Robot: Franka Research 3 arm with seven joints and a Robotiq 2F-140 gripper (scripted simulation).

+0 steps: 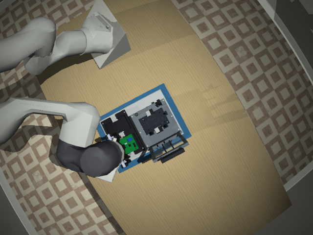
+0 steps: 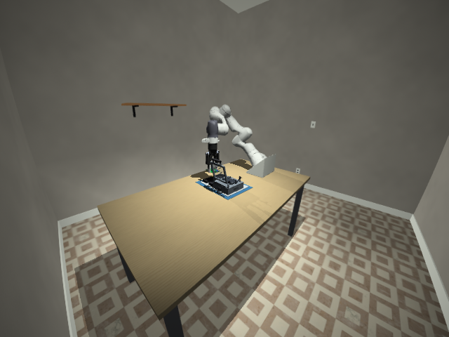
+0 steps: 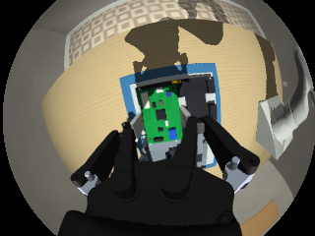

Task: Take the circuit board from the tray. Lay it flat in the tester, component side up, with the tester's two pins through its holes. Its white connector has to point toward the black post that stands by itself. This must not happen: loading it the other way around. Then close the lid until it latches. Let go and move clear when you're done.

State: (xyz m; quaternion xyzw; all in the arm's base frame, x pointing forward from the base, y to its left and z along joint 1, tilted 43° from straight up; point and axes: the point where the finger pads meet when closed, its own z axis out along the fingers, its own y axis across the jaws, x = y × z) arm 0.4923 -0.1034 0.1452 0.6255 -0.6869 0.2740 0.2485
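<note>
The green circuit board is 20 mm below my hand. The rest, counted from my hand: black post (80 mm behind, 240 mm to the left, 50 mm below); tester lid (100 mm ahead, 160 mm to the left, 50 mm above); black nest (20 mm behind, 180 mm to the left, 70 mm below).
</note>
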